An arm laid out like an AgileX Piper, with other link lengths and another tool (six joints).
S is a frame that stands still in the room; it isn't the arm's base.
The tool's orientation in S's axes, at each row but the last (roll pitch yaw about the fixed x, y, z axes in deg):
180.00 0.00 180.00
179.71 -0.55 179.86
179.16 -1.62 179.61
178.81 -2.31 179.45
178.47 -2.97 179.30
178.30 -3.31 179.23
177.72 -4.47 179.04
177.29 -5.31 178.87
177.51 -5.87 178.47
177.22 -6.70 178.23
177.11 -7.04 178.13
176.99 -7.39 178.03
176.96 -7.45 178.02
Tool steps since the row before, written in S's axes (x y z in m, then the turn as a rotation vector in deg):
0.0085 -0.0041 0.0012 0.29 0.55 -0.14
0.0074 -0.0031 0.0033 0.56 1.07 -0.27
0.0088 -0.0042 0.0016 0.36 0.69 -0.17
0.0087 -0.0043 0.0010 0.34 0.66 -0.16
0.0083 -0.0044 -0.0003 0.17 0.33 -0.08
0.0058 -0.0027 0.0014 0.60 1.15 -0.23
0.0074 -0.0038 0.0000 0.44 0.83 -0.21
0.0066 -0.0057 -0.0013 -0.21 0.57 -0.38
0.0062 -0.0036 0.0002 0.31 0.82 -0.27
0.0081 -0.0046 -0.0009 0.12 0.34 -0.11
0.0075 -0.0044 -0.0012 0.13 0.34 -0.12
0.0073 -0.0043 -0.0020 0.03 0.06 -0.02
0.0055 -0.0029 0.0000 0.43 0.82 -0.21
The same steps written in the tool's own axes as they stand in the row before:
-0.0085 -0.0041 -0.0012 -0.29 0.55 0.14
-0.0074 -0.0031 -0.0034 -0.56 1.07 0.27
-0.0088 -0.0041 -0.0019 -0.36 0.69 0.17
-0.0087 -0.0042 -0.0014 -0.34 0.66 0.16
-0.0084 -0.0043 -0.0002 -0.17 0.33 0.08
-0.0057 -0.0026 -0.0018 -0.60 1.15 0.23
-0.0074 -0.0036 -0.0007 -0.44 0.83 0.21
-0.0068 -0.0056 0.0004 0.19 0.55 0.43
-0.0062 -0.0034 -0.0010 -0.31 0.82 0.27
-0.0083 -0.0043 -0.0003 -0.12 0.34 0.11
-0.0077 -0.0042 0.0000 -0.13 0.34 0.12
-0.0076 -0.0041 0.0008 -0.03 0.06 0.02
-0.0055 -0.0027 -0.0009 -0.43 0.82 0.20

